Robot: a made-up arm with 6 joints.
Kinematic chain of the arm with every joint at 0, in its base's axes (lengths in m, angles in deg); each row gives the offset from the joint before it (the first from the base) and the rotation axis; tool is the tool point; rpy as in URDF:
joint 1: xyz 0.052 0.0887 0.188 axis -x
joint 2: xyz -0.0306 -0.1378 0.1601 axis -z
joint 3: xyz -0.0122 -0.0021 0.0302 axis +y
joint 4: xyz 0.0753 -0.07 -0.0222 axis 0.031 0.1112 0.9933
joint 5: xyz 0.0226 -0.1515 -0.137 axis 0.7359 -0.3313 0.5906
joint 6: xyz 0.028 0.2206 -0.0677 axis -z
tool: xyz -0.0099 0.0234 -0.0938 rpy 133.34 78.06 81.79
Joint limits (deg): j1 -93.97..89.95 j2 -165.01..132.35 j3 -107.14..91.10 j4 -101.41..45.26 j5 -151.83..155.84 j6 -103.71..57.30
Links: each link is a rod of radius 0.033 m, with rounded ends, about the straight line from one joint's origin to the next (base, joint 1, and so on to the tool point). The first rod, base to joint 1, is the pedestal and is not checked.
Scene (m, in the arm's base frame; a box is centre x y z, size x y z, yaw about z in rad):
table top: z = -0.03
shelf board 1: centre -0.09 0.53 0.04 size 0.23 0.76 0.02 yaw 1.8
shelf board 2: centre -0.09 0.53 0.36 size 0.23 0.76 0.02 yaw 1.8
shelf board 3: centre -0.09 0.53 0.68 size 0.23 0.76 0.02 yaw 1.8
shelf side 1: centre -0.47 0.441 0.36 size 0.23 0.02 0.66 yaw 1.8
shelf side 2: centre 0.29 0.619 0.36 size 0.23 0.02 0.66 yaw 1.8
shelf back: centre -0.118 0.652 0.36 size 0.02 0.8 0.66 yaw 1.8
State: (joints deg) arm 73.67 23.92 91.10 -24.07 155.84 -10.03
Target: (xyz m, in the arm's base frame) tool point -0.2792 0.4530 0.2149
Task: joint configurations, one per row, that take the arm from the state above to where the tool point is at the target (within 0.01 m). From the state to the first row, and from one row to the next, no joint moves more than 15 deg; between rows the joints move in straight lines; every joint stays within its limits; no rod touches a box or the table.
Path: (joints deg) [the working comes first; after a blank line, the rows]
Joints at the target: 89.95 80.09 82.00 -2.54 155.84 -6.86
Straight joint move there: touches shelf board 2.

1: 60.84 23.12 83.99 -26.64 143.20 -10.83
2: 48.02 22.31 76.88 -29.21 130.56 -11.63
3: 54.40 34.61 62.86 -23.83 132.76 -12.30
4: 60.78 46.91 48.85 -18.46 134.95 -12.97
5: 67.16 59.21 34.84 -13.09 137.15 -13.64
6: 73.54 71.51 20.83 -7.72 139.34 -14.32
7: 76.82 73.23 33.07 -6.68 142.64 -12.83
8: 80.10 74.94 45.30 -5.65 145.94 -11.33
9: 83.38 76.66 57.54 -4.61 149.24 -9.84
10: 86.67 78.38 69.77 -3.57 152.54 -8.35
11: 89.95 80.09 82.00 -2.54 155.84 -6.86

